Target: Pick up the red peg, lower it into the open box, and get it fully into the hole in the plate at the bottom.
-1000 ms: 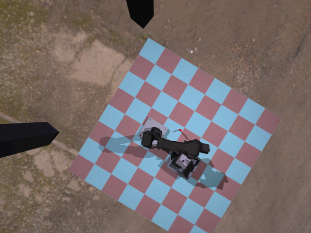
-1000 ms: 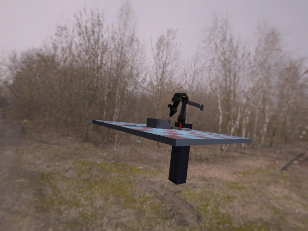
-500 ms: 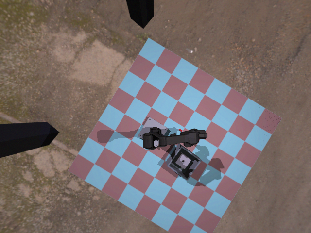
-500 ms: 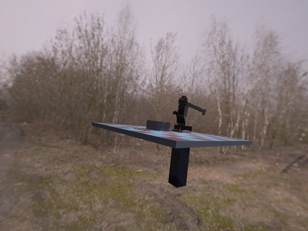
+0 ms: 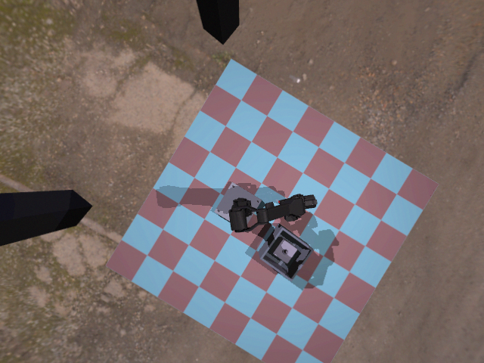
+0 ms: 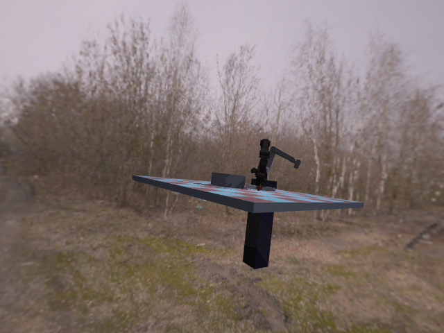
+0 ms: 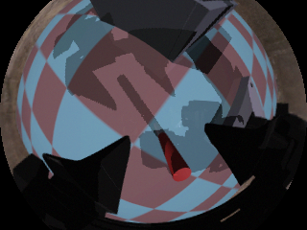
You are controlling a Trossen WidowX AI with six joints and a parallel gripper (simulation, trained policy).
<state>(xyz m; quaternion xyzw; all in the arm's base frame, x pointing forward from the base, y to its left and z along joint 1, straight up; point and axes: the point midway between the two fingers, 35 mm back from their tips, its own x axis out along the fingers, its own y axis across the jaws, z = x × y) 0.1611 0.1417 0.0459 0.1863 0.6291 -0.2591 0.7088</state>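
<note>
Now: the red peg 10 mm behind my gripper tip and 10 mm to the left of it. Also, from my gripper tip: grey plate 160 mm ahead, 170 mm to the right, 10 mm above; then dark box 160 mm ahead, 170 mm to the right, 10 mm below.
</note>
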